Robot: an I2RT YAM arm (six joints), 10 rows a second.
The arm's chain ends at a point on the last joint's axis. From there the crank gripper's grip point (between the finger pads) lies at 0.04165 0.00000 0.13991 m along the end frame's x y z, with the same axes.
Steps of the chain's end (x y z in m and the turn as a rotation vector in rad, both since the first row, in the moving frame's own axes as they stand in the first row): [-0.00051, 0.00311, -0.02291, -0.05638, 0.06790, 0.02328]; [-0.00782, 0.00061, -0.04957, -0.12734, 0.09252, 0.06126]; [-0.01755, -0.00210, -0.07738, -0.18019, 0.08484, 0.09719]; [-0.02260, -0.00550, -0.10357, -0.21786, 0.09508, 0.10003]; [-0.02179, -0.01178, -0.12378, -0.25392, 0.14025, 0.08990]
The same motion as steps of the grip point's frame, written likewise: [0.00878, 0.01199, -0.02631, -0.05638, 0.06790, 0.02328]; [0.00426, 0.02103, -0.05530, -0.12734, 0.09252, 0.06126]; [-0.00734, 0.02718, -0.08401, -0.18019, 0.08484, 0.09719]; [-0.01135, 0.02900, -0.11187, -0.21786, 0.09508, 0.10003]; [-0.00463, 0.02703, -0.13585, -0.25392, 0.14025, 0.08990]
